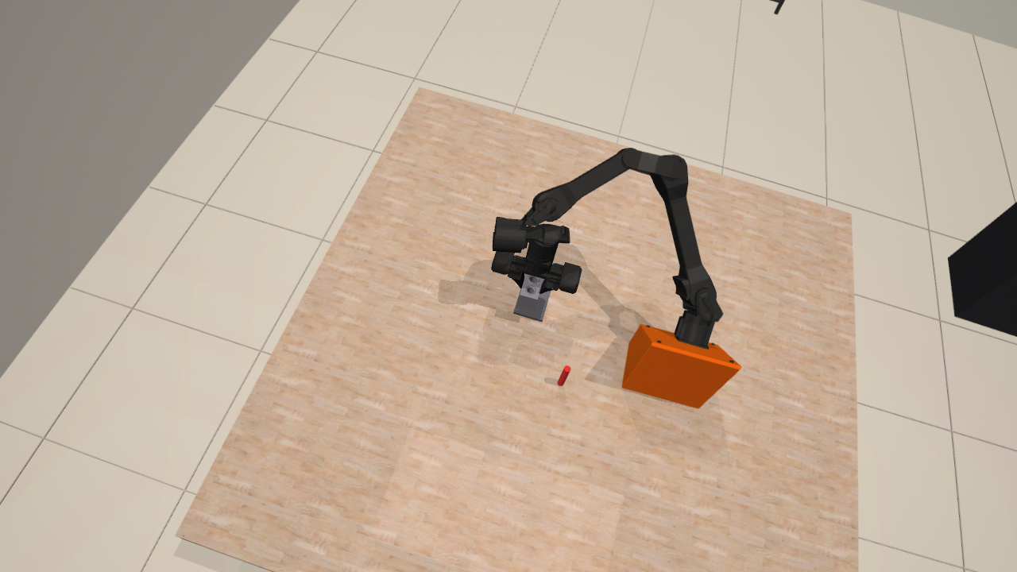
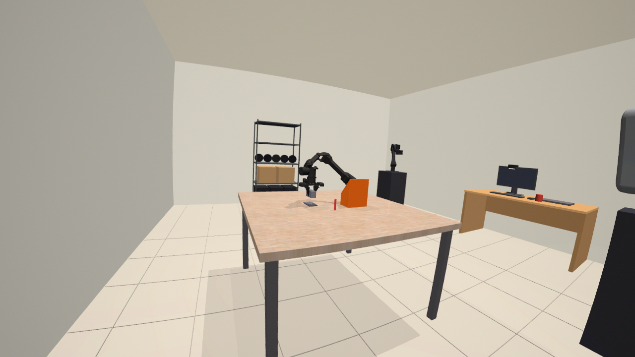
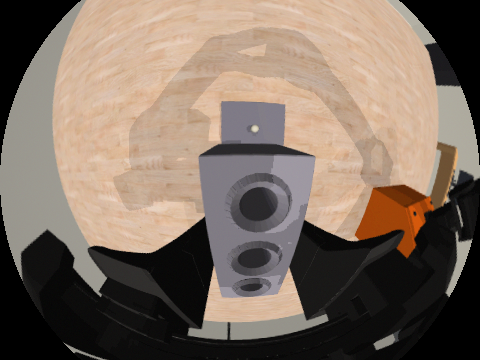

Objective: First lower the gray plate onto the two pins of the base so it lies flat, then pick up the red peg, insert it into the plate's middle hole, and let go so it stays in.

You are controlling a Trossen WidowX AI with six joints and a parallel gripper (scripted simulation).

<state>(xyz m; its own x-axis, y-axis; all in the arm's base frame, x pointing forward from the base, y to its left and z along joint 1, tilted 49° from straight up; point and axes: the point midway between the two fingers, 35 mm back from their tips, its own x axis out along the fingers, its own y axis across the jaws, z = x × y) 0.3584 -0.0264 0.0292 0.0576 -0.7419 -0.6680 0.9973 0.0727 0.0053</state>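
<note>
Now: gripper tip 160 mm to the right of the red peg, 130 mm past it and 40 mm above it. Also, from my gripper tip: gray plate 30 mm above.
</note>
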